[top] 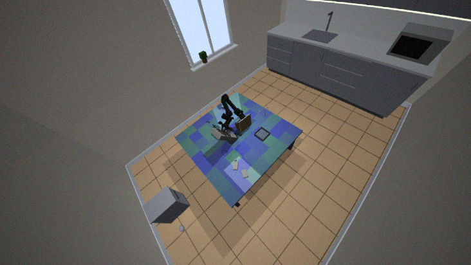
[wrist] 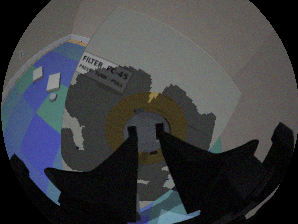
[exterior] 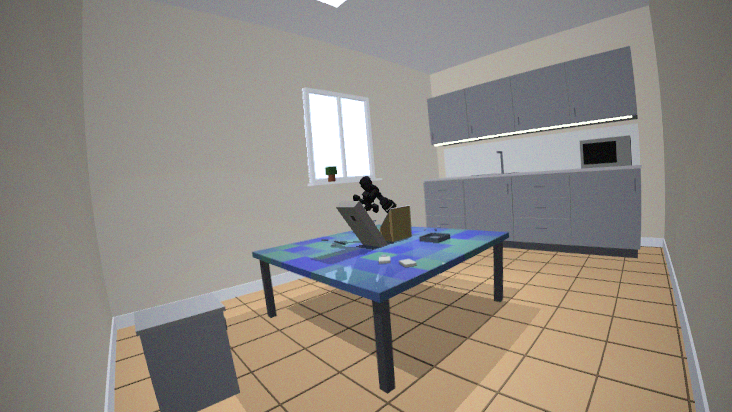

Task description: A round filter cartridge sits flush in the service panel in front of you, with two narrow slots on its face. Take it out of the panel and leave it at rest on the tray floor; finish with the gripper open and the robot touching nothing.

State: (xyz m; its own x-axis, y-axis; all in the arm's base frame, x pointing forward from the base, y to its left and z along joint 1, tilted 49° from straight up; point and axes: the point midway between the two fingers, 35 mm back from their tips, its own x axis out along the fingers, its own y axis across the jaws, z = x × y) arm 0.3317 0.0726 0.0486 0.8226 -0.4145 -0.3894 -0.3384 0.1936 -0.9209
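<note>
Now: the pale round cartridge 20 mm ahead of my gripper tip and 10 mm below it. From my gripper tip the other things lie so: light grey service panel (90 mm below, 30 mm behind); then dark grey square tray (420 mm behind, 270 mm to the left, 230 mm below).
</note>
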